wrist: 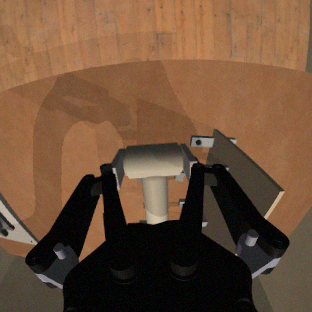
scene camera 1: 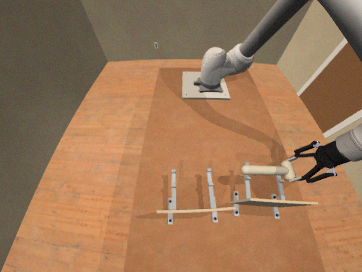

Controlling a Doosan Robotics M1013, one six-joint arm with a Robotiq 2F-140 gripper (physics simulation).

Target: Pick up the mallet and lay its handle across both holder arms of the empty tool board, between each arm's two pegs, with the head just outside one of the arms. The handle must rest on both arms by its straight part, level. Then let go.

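Pixels of known places: gripper, between the fingertips: [wrist: 152, 154] [scene camera 1: 288, 171]; arm's base, origin of its link: [scene camera 1: 209, 85].
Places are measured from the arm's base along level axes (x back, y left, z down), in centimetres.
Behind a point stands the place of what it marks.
The pale mallet [scene camera 1: 265, 170] {y 12.1, x -71.8, z -14.2 cm} [wrist: 156, 200] {y 20.6, x -71.6, z -13.3 cm} is held level by its head. My gripper [scene camera 1: 291, 170] {y 26.5, x -71.6, z -9.8 cm} [wrist: 152, 154] {y 26.5, x -71.6, z -9.8 cm} is shut on the mallet head, one finger on each end. In the scene view the handle passes over the left holder arm [scene camera 1: 248, 188] {y 6.1, x -77.7, z -8.3 cm} and the right holder arm [scene camera 1: 281, 191] {y 21.1, x -79.9, z -8.3 cm} of the right-hand tool board [scene camera 1: 300, 203] {y 18.5, x -85.3, z -19.1 cm} [wrist: 245, 175] {y 23.3, x -85.2, z -13.1 cm}, near their outer ends. The head is just right of the right arm, and the handle's free end reaches slightly past the left arm. Whether the handle touches the arms, I cannot tell; the pegs are partly hidden.
A second board [scene camera 1: 195, 211] {y -17.8, x -85.4, z -17.8 cm} stands to the left, with two holder arms [scene camera 1: 173, 187] {y -25.7, x -76.3, z -6.8 cm} [scene camera 1: 211, 191] {y -9.7, x -78.1, z -6.8 cm}. Feet with dark bolts stick out below both boards. The robot's base plate [scene camera 1: 191, 92] {y -14.8, x -8.8, z 0.1 cm} is at the back. A brown mat lies on the wooden floor [scene camera 1: 75, 175].
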